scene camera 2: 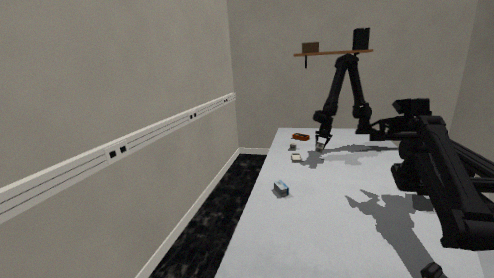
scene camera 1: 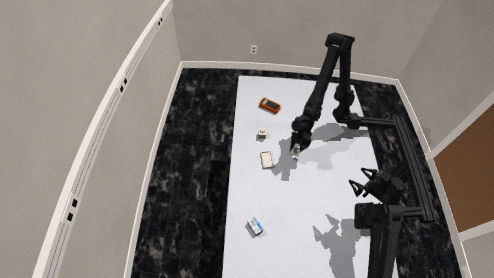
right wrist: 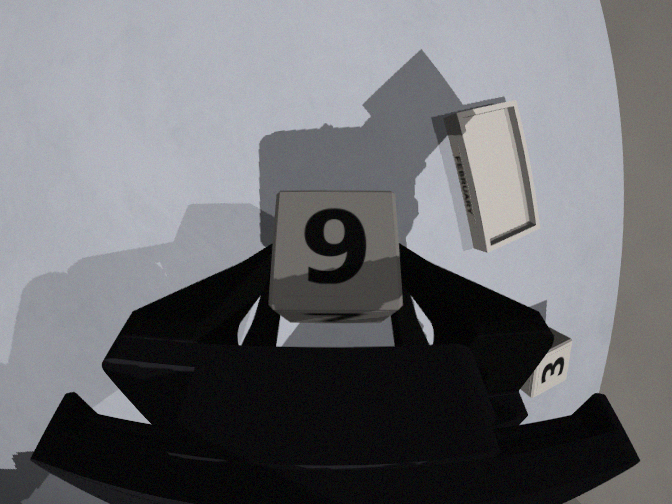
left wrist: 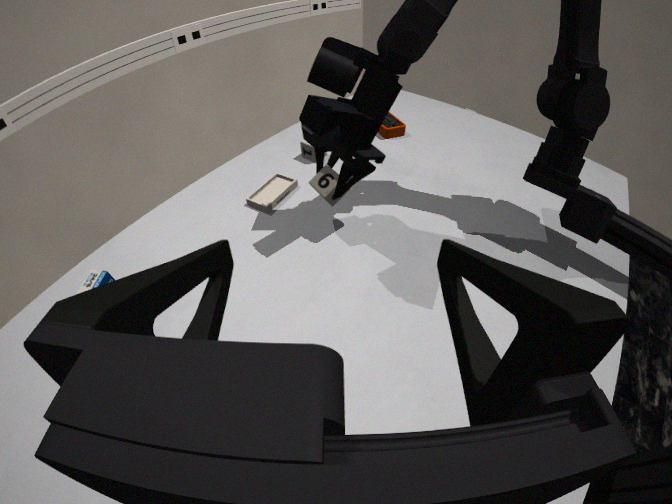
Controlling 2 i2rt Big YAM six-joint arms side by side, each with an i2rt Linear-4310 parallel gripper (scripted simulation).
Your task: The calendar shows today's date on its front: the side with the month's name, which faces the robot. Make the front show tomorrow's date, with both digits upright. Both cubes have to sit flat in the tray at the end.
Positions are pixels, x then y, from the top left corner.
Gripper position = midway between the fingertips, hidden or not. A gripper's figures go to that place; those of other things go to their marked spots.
Labels:
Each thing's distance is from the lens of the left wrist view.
my left gripper (left wrist: 335, 251): 0.13 m
my right gripper (left wrist: 328, 188): 0.52 m
cream tray (left wrist: 273, 187): 0.65 m
pale cube (left wrist: 324, 182): 0.50 m
The marked spots on the pale cube and the cream tray are 0.17 m apart.

